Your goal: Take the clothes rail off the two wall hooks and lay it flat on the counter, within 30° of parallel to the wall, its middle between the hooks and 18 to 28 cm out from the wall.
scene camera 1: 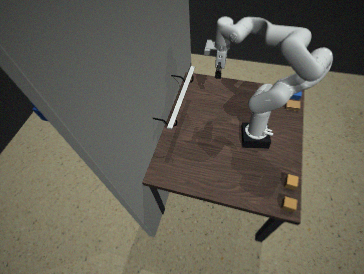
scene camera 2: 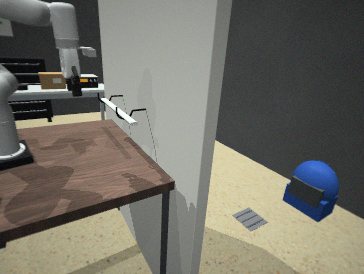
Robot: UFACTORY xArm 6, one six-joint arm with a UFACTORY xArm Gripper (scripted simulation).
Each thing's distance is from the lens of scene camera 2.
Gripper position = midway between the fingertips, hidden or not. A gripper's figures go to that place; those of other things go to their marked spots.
my gripper (scene camera 2: 74, 93): 94 cm
wall (scene camera 2: 172, 66): 78 cm
